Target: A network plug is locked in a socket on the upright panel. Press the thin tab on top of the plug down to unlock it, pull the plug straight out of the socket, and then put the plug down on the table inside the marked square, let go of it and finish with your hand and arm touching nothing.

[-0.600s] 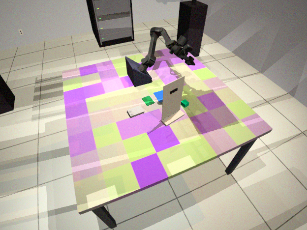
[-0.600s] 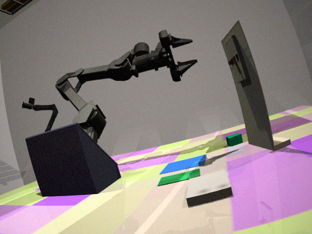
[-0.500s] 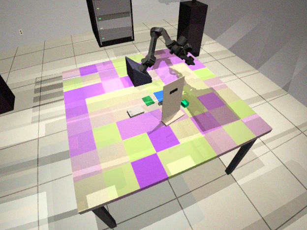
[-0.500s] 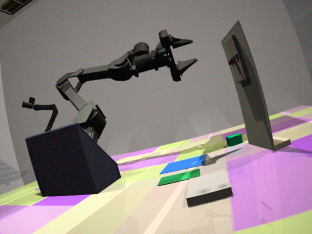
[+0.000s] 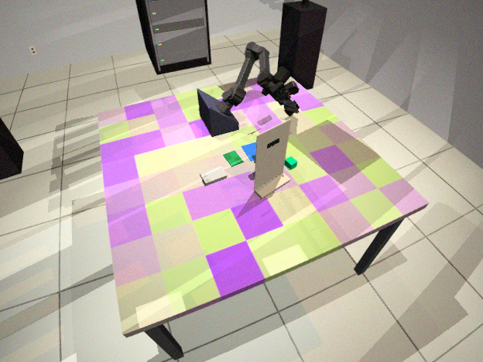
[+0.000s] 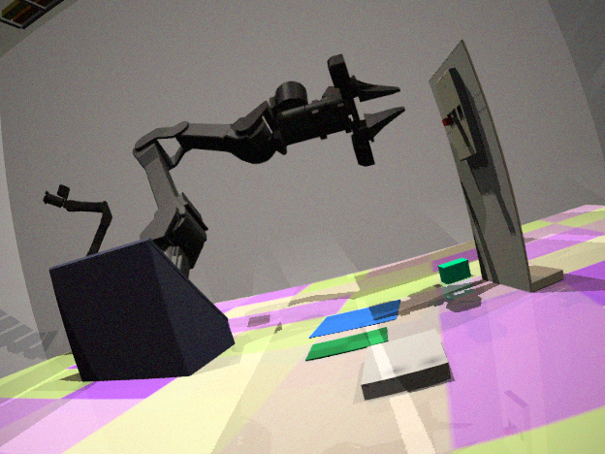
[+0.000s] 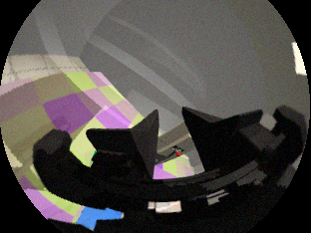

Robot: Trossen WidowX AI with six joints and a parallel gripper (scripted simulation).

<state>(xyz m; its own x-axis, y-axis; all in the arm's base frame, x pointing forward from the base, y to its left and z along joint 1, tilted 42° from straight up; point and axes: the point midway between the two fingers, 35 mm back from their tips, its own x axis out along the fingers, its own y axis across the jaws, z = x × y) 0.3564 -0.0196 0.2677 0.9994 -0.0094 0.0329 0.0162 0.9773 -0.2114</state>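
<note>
My gripper tip is 15 cm to the left of the network plug, 7 cm above it and 5 cm short of it. Also, from my gripper tip: blue square (30 cm below, 15 cm behind, 9 cm to the right); then small green block (29 cm below, 1 cm to the left, 1 cm ahead); then upright panel (16 cm below, 14 cm to the right, 7 cm ahead).
</note>
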